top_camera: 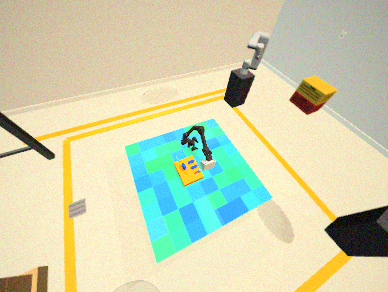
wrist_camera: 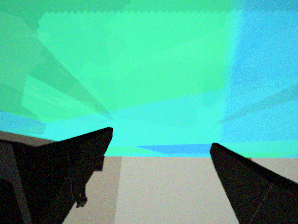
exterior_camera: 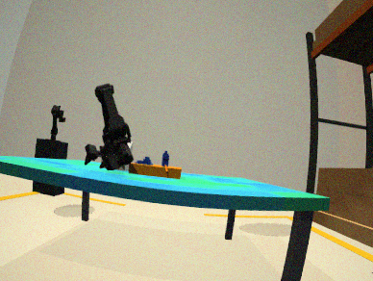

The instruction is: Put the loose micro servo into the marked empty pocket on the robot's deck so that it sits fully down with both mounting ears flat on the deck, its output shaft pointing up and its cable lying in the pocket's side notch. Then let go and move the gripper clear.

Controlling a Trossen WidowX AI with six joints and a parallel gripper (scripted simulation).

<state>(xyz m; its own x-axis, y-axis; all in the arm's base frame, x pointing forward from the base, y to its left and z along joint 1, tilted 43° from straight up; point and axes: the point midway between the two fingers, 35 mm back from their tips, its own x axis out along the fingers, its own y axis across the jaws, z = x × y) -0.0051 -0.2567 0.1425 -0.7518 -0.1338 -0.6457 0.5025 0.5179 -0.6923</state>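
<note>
My gripper tip is now 32 cm short of the orange robot deck, 25 cm to the right of it and 1 cm below it.
</note>
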